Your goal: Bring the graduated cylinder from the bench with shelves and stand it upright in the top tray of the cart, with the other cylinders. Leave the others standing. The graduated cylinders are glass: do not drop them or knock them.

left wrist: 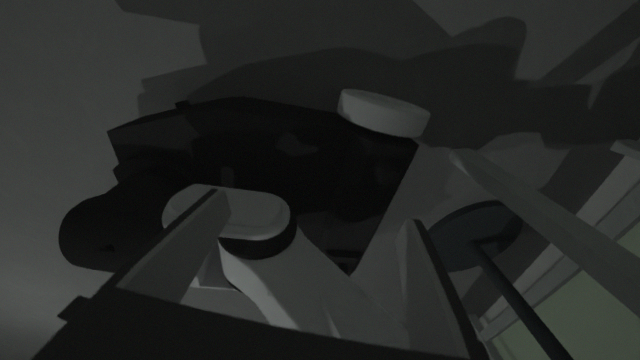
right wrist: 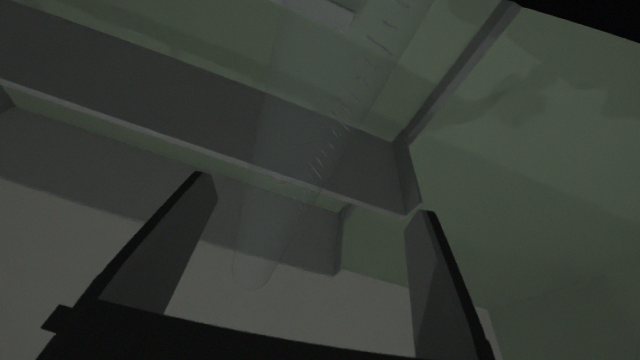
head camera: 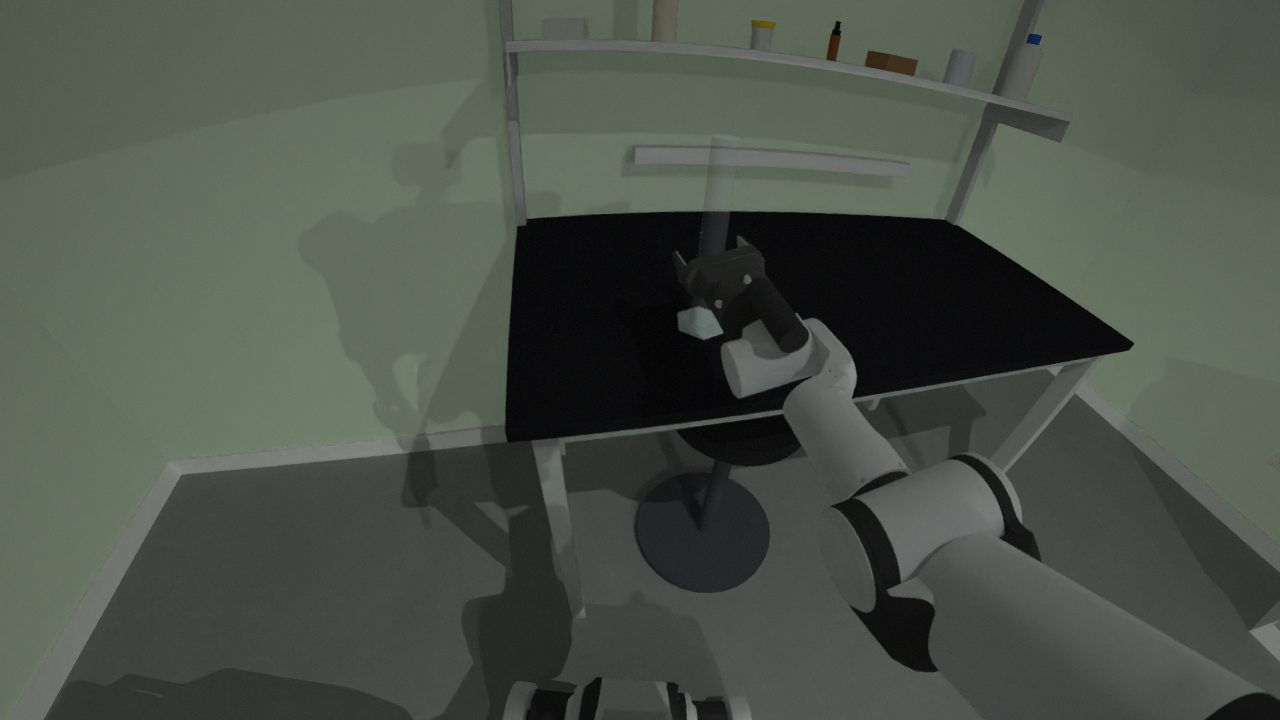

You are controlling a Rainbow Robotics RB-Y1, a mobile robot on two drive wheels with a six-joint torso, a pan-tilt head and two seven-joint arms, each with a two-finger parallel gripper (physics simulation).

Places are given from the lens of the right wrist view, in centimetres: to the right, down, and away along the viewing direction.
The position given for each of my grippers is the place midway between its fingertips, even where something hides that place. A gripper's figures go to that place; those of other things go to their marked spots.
my right gripper (right wrist: 312, 203): 0, 1, 11
bench with shelves (right wrist: 57, 60): -61, -28, 46
